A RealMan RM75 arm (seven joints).
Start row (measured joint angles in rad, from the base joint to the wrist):
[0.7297, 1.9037, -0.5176, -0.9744, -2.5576, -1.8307, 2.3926]
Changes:
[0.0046, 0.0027, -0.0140, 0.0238, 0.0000, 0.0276, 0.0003]
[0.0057, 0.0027, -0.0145, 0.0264, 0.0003, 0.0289, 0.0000]
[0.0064, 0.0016, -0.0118, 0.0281, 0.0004, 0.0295, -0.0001]
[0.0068, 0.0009, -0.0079, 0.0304, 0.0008, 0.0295, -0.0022]
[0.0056, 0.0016, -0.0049, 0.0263, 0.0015, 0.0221, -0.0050]
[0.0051, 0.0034, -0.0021, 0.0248, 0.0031, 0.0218, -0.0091]
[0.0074, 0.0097, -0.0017, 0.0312, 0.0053, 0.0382, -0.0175]
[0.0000, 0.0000, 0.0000, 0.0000, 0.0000, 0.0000, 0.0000]
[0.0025, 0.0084, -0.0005, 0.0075, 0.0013, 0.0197, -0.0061]
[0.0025, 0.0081, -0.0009, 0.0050, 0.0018, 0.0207, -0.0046]
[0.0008, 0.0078, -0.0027, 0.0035, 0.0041, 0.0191, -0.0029]
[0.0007, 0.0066, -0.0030, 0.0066, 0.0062, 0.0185, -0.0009]
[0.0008, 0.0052, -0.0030, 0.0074, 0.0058, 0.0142, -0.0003]
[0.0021, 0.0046, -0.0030, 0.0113, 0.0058, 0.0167, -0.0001]
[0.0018, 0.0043, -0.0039, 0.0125, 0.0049, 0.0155, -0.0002]
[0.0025, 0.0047, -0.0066, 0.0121, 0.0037, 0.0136, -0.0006]
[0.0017, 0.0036, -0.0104, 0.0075, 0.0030, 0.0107, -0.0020]
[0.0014, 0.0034, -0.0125, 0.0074, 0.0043, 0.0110, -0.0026]
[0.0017, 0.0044, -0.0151, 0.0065, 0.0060, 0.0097, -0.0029]
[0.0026, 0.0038, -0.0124, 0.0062, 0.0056, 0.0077, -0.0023]
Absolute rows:
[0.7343, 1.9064, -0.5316, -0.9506, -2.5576, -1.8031, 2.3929]
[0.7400, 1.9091, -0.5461, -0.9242, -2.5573, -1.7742, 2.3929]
[0.7464, 1.9107, -0.5579, -0.8961, -2.5569, -1.7447, 2.3928]
[0.7532, 1.9116, -0.5658, -0.8657, -2.5561, -1.7152, 2.3906]
[0.7588, 1.9132, -0.5707, -0.8394, -2.5546, -1.6931, 2.3856]
[0.7639, 1.9166, -0.5728, -0.8146, -2.5515, -1.6713, 2.3765]
[0.7713, 1.9263, -0.5745, -0.7834, -2.5462, -1.6331, 2.3590]
[0.7713, 1.9263, -0.5745, -0.7834, -2.5462, -1.6331, 2.3590]
[0.7738, 1.9347, -0.5750, -0.7759, -2.5449, -1.6134, 2.3529]
[0.7763, 1.9428, -0.5759, -0.7709, -2.5431, -1.5927, 2.3483]
[0.7771, 1.9506, -0.5786, -0.7674, -2.5390, -1.5736, 2.3454]
[0.7778, 1.9572, -0.5816, -0.7608, -2.5328, -1.5551, 2.3445]
[0.7786, 1.9624, -0.5846, -0.7534, -2.5270, -1.5409, 2.3442]
[0.7807, 1.9670, -0.5876, -0.7421, -2.5212, -1.5242, 2.3441]
[0.7825, 1.9713, -0.5915, -0.7296, -2.5163, -1.5087, 2.3439]
[0.7850, 1.9760, -0.5981, -0.7175, -2.5126, -1.4951, 2.3433]
[0.7867, 1.9796, -0.6085, -0.7100, -2.5096, -1.4844, 2.3413]
[0.7881, 1.9830, -0.6210, -0.7026, -2.5053, -1.4734, 2.3387]
[0.7898, 1.9874, -0.6361, -0.6961, -2.4993, -1.4637, 2.3358]
[0.7924, 1.9912, -0.6485, -0.6899, -2.4937, -1.4560, 2.3335]

